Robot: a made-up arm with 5 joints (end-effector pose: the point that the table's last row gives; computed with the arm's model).
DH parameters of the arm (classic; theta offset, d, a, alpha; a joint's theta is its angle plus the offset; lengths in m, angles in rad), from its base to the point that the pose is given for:
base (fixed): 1.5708 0.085 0 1.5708
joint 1: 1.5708 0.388 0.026 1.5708
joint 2: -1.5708 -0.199 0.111 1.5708
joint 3: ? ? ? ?
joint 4: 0 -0.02 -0.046 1.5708
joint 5: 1.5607 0 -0.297 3.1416
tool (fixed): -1.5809 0.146 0 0
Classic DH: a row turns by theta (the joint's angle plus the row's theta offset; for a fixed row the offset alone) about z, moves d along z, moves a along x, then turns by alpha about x.
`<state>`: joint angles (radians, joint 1 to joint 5).
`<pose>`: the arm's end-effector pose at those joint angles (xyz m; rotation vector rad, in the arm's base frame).
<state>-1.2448 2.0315 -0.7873 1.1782 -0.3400</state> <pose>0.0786 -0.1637 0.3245 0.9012 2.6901 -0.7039</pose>
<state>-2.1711 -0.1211 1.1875 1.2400 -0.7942</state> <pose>0.1918 -0.0148 0.6810 -1.0462 0.0241 -0.6365</pose>
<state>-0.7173 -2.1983 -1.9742 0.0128 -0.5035</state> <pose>0.3510 0.1198 0.0974 2.4194 0.3451 -1.4329</pose>
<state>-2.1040 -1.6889 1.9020 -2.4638 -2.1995</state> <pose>0.4561 0.1254 -0.0502 2.0915 1.3464 0.9053</pose>
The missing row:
joint 3: 0 0.15 0.007 -1.5708
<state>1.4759 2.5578 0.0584 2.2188 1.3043</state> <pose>0.2480 -0.0197 -0.2293 2.0330 -0.3358 -1.9260</pose>
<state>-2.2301 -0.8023 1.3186 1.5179 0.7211</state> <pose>0.1648 0.0812 0.5117 -0.8090 -0.5423 -1.4219</pose>
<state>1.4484 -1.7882 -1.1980 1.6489 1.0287</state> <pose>0.3207 -0.1364 -0.0181 0.2259 0.1570 -1.2240</pose>
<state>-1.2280 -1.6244 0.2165 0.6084 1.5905</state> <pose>0.2878 -0.2712 0.1877 0.0154 -1.3250 -0.8417</pose>
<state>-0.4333 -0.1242 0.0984 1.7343 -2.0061</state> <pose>0.4332 -0.2821 -0.2866 1.2648 1.1200 1.1457</pose>
